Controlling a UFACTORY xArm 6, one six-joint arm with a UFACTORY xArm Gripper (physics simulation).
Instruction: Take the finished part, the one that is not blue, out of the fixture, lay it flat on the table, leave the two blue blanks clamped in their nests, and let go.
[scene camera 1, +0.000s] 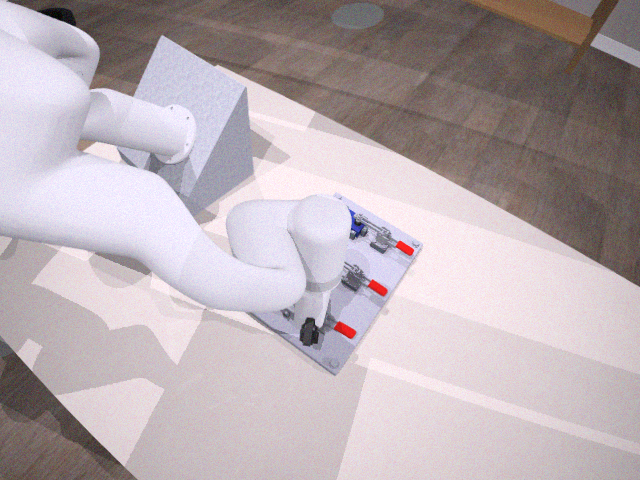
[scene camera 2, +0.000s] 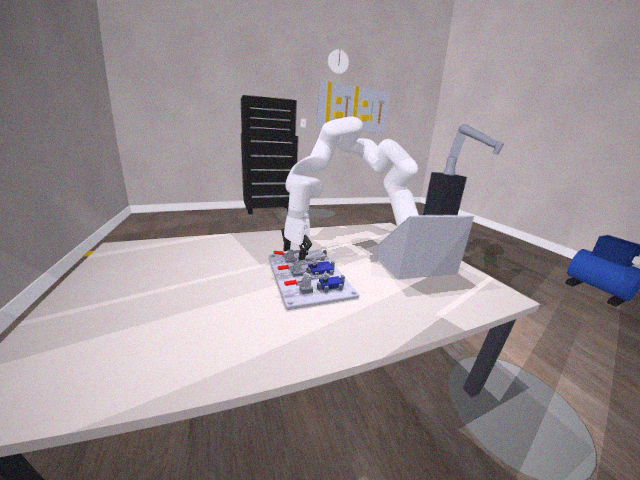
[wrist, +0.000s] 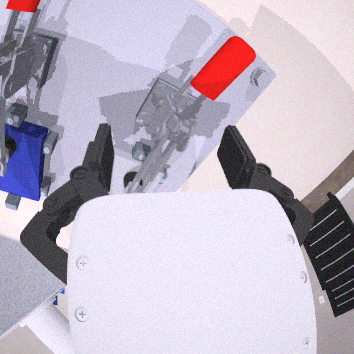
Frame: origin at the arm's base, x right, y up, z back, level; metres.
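Seen in the pictures: gripper, fingertip midpoint: (scene camera 1: 312, 317) (scene camera 2: 294, 255) (wrist: 168, 137); arm's base at its link origin: (scene camera 1: 174, 135) (scene camera 2: 411, 234) (wrist: 35, 309).
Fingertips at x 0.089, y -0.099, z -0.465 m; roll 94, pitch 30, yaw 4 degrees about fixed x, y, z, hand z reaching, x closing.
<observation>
Offsets run from my fingertips to a thing's top centre. "spot": to the spot under its first point. Level surfaces: height alone.
The fixture plate {dx -0.117, dy -0.016, dz +0.031 m} (scene camera 1: 361, 312) (scene camera 2: 310, 298) (wrist: 100, 30) lies on the table with three toggle clamps. One blue blank {dx -0.115, dy +0.005, dz +0.078 m} (scene camera 2: 321, 267) (wrist: 27, 160) sits in the middle nest under its clamp. The other blue blank {spot: dx -0.217, dy +0.012, dz +0.059 m} (scene camera 1: 355, 224) (scene camera 2: 330, 282) sits in the end nest, its clamp arm over it. My gripper (scene camera 1: 309, 331) (scene camera 2: 294, 254) (wrist: 168, 137) is open and empty, its fingers on either side of the third clamp. That clamp's red handle {dx -0.011, dy +0.028, dz -0.048 m} (scene camera 1: 345, 329) (scene camera 2: 279, 252) (wrist: 224, 67) points outward, and its arm reaches toward its nest. The finished part cannot be made out clearly; the gripper body hides much of that nest.
The other red handles {dx -0.121, dy +0.033, dz -0.046 m} (scene camera 1: 377, 287) {dx -0.231, dy +0.038, dz -0.040 m} (scene camera 1: 404, 248) (scene camera 2: 282, 267) (scene camera 2: 290, 282) point outward over the plate. A grey wedge-shaped block (scene camera 1: 227, 149) (scene camera 2: 436, 248) (wrist: 25, 275) stands on the table {dy -0.031 m} (scene camera 1: 465, 413) (scene camera 2: 180, 330). A black cabinet (scene camera 2: 268, 155) (wrist: 332, 255) stands beyond the table.
</observation>
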